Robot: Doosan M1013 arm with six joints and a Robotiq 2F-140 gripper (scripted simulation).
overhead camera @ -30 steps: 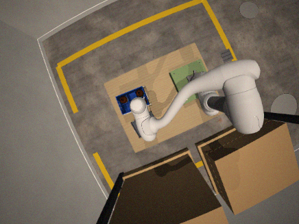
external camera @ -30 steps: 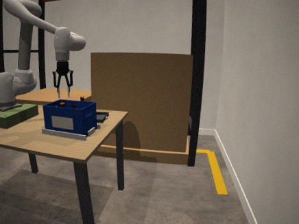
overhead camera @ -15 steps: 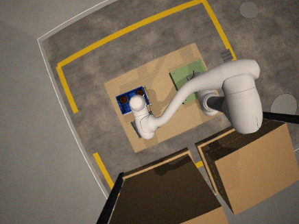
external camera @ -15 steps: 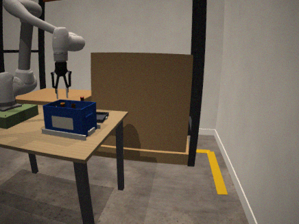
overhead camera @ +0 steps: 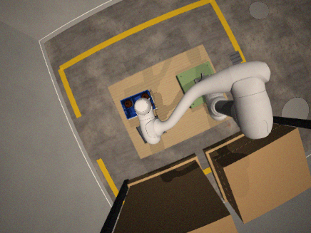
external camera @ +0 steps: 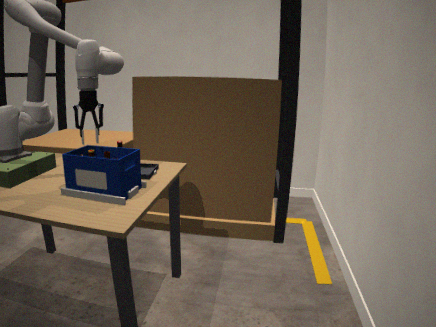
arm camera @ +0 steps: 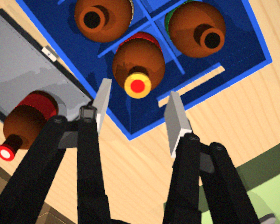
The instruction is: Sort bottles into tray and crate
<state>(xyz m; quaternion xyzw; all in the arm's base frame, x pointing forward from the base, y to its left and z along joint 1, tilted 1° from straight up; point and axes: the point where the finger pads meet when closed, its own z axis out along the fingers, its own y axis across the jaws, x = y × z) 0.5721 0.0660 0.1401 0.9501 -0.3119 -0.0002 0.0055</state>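
My gripper is now 140 mm above the brown capped bottle. The rest, counted from my hand: grey tray 240 mm to the left, 210 mm below, 40 mm ahead; blue crate 140 mm below, 90 mm ahead, 30 mm to the right; uncapped bottle 190 mm ahead, 140 mm below, 60 mm to the right.
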